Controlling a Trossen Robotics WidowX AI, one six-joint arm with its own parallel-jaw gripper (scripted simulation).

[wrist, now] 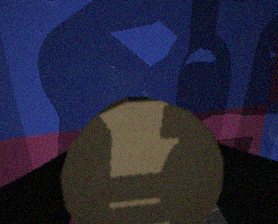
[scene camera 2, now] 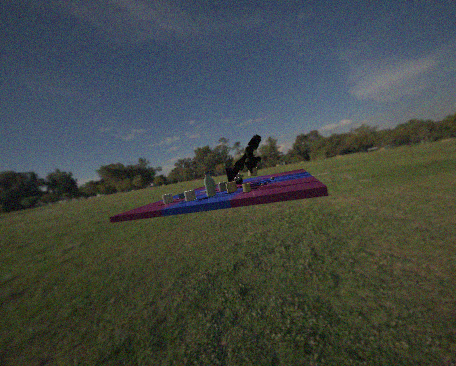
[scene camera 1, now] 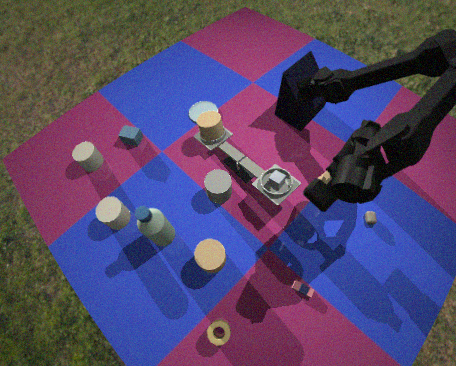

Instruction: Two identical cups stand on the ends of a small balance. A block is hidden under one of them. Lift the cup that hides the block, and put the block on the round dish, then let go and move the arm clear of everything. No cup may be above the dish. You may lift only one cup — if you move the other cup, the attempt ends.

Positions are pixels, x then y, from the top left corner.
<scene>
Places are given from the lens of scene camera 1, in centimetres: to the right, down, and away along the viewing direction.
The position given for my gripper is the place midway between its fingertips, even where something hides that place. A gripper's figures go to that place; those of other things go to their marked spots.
my gripper (scene camera 1: 326, 190): 24, 2, 58
bottle (scene camera 1: 151, 222): -16, 8, 50
tan cup (scene camera 1: 210, 255): -4, 16, 54
balance (scene camera 1: 276, 196): 12, 3, 58
The marked spots on the balance and the bottle are 30 cm apart.
</scene>
